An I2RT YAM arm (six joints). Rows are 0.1 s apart.
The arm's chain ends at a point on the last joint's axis. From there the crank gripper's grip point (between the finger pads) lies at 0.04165 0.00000 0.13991 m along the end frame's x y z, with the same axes.
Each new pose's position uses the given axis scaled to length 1; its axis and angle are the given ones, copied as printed.
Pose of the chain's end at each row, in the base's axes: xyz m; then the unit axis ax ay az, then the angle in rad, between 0 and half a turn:
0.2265, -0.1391, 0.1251, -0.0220, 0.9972, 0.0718, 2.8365
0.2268, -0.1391, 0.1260, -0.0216, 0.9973, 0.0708, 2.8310
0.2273, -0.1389, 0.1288, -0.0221, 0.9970, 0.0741, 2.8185
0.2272, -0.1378, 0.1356, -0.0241, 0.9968, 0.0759, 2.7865
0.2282, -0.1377, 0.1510, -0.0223, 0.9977, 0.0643, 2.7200
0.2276, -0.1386, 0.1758, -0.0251, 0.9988, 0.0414, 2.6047
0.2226, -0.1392, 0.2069, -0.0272, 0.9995, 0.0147, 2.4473
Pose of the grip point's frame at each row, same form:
0.2283, -0.1195, -0.0195, -0.0220, 0.9972, 0.0718, 2.8365
0.2294, -0.1197, -0.0187, -0.0216, 0.9973, 0.0708, 2.8310
0.2317, -0.1186, -0.0157, -0.0221, 0.9970, 0.0741, 2.8185
0.2362, -0.1170, -0.0086, -0.0241, 0.9968, 0.0759, 2.7865
0.2470, -0.1199, 0.0073, -0.0223, 0.9977, 0.0643, 2.7200
0.2631, -0.1271, 0.0347, -0.0251, 0.9988, 0.0414, 2.6047
0.2800, -0.1347, 0.0728, -0.0272, 0.9995, 0.0147, 2.4473

